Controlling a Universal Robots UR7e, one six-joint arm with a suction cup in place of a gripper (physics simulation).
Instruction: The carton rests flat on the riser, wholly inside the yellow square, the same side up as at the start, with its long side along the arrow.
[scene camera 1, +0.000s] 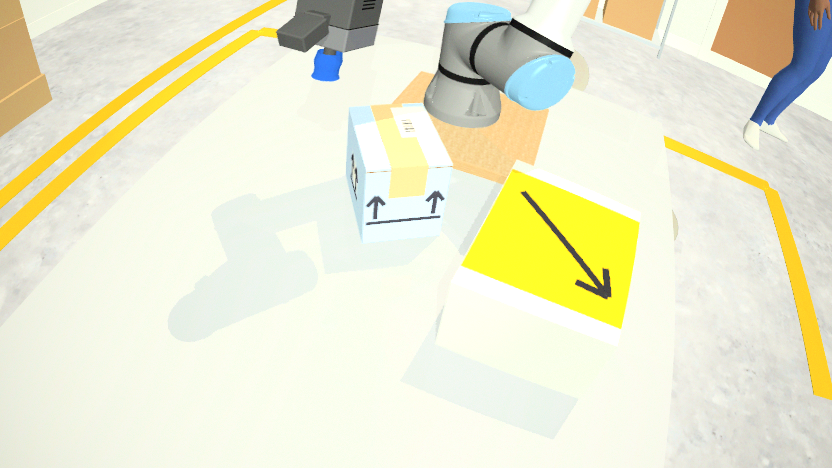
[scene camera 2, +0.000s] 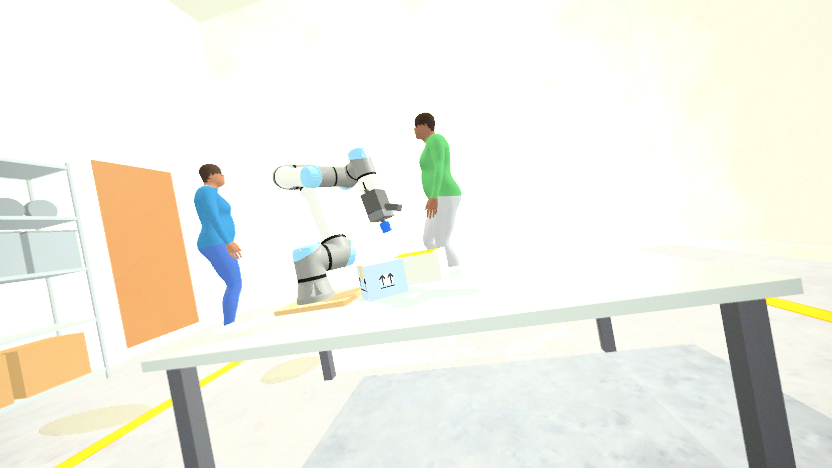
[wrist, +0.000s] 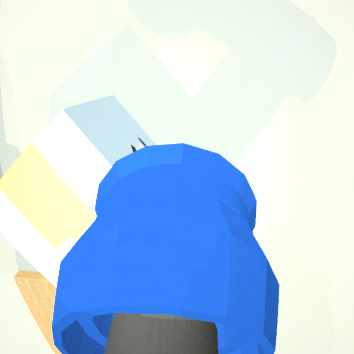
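The carton (scene camera 1: 407, 203) (scene camera 2: 384, 279) (wrist: 75, 156), light blue and white with yellowish tape, stands on the table beside the riser, apart from it. Its printed arrows point up; a label lies on its top. The riser (scene camera 1: 523, 337) (scene camera 2: 424, 267) is a white block with a yellow square (scene camera 1: 500, 250) on top. The black arrow (scene camera 1: 563, 242) runs from the square's back left towards its front right in scene camera 1. My gripper (scene camera 1: 326, 76) (scene camera 2: 386, 231) (wrist: 175, 155), a blue suction cup, is open, holds nothing and hangs in the air behind and above the carton. In the wrist view it hides part of the carton.
The arm's base stands on a wooden plate (scene camera 1: 494, 145) (scene camera 2: 343, 299) behind the carton and riser. The white table (scene camera 1: 174, 407) (scene camera 2: 465, 323) carries them. Two people (scene camera 2: 215, 224) (scene camera 2: 439, 168) stand beyond the table. A shelf rack (scene camera 2: 87, 279) stands at the far left.
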